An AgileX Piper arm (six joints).
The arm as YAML. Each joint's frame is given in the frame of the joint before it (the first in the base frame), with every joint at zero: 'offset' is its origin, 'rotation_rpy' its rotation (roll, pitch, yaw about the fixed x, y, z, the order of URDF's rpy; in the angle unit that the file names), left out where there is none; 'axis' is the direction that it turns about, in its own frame. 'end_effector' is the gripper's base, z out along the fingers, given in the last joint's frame.
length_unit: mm
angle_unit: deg
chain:
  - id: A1
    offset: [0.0, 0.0, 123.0]
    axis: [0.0, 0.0, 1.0]
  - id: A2
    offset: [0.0, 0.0, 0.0]
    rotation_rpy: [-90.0, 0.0, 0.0]
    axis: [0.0, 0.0, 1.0]
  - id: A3
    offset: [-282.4, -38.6, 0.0]
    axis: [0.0, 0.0, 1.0]
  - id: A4
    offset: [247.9, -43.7, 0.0]
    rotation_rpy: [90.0, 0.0, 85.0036]
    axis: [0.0, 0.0, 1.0]
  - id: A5
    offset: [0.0, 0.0, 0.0]
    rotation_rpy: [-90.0, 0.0, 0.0]
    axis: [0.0, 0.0, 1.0]
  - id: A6
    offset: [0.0, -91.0, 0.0]
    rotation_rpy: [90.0, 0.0, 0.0]
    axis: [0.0, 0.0, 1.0]
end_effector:
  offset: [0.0, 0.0, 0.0]
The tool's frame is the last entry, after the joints.
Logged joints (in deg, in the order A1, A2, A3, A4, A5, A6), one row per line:
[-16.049 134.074 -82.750 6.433 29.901 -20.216]
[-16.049 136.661 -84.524 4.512 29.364 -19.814]
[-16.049 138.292 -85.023 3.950 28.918 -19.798]
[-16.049 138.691 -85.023 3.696 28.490 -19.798]
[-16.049 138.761 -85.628 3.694 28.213 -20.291]
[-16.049 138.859 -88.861 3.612 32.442 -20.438]
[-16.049 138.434 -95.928 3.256 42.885 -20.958]
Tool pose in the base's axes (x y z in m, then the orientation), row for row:
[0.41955 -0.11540 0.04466 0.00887 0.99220 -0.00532 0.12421]
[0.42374 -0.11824 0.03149 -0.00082 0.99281 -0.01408 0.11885]
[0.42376 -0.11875 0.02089 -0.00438 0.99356 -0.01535 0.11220]
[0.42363 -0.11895 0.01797 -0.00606 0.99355 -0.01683 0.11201]
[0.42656 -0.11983 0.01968 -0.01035 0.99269 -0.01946 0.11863]
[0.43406 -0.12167 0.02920 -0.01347 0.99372 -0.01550 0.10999]
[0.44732 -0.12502 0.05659 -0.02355 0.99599 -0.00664 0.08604]
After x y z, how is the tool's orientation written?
As a quaternion, x y z w.
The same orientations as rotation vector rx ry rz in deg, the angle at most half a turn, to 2 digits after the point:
[1.48 165.72 -0.89]
[-0.14 166.33 -2.36]
[-0.74 167.09 -2.58]
[-1.02 167.11 -2.83]
[-1.73 166.33 -3.26]
[-2.27 167.33 -2.61]
[-4.02 170.08 -1.13]

